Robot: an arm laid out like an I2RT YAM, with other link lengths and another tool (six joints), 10 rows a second.
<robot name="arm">
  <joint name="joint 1" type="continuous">
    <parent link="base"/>
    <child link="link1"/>
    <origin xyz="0 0 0.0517"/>
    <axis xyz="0 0 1"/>
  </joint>
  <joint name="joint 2" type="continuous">
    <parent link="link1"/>
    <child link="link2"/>
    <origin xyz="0.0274 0.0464 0.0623" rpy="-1.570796 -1.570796 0"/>
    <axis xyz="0 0 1"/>
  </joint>
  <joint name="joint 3" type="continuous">
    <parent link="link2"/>
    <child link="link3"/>
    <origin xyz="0 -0.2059 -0.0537" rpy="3.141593 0 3.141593"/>
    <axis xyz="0 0 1"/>
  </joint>
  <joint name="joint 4" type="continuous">
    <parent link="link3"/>
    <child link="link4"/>
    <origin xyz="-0.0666 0.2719 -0.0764" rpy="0 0 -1.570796"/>
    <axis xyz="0 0 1"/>
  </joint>
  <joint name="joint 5" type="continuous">
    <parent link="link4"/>
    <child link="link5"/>
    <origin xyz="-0.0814 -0.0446 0.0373" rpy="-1.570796 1.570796 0"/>
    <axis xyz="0 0 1"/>
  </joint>
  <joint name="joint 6" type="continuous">
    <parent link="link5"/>
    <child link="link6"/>
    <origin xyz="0 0.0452 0.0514" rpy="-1.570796 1.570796 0"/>
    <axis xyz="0 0 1"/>
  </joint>
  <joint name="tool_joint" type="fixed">
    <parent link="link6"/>
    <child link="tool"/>
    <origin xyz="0.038 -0.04 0.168" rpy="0 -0.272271 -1.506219"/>
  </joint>
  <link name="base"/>
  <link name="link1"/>
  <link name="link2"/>
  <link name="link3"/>
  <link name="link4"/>
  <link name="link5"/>
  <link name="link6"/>
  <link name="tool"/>
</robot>
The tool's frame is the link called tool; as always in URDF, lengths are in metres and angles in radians. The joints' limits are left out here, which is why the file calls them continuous.
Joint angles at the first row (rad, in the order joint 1, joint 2, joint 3, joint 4, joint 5, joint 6):
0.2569 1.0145 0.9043 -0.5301 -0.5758 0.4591
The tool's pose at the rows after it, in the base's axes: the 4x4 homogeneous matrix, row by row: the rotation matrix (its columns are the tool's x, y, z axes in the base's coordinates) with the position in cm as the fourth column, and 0 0 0 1 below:
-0.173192 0.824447 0.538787 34.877; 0.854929 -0.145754 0.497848 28.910; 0.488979 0.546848 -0.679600 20.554; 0 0 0 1
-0.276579 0.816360 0.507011 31.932; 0.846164 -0.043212 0.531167 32.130; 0.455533 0.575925 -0.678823 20.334; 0 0 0 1
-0.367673 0.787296 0.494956 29.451; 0.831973 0.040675 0.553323 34.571; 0.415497 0.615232 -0.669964 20.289; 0 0 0 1
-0.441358 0.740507 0.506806 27.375; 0.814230 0.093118 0.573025 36.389; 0.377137 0.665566 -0.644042 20.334; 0 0 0 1
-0.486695 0.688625 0.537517 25.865; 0.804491 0.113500 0.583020 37.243; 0.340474 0.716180 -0.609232 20.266; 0 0 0 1
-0.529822 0.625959 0.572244 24.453; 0.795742 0.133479 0.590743 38.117; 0.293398 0.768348 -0.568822 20.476; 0 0 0 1
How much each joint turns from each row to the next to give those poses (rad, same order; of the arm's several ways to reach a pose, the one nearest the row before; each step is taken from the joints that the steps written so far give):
0.0755 0.0001 0.0000 -0.0168 0.0331 -0.0286
0.1019 -0.0001 0.0000 -0.0015 0.0233 -0.0385
0.0866 -0.0022 -0.0023 0.0103 0.0321 -0.0412
0.0767 -0.0244 -0.0320 0.0439 0.0435 -0.0298
0.0564 -0.0523 -0.0611 0.0553 0.0518 -0.0217
0.0603 -0.0424 -0.0450 0.0496 0.0622 -0.0309

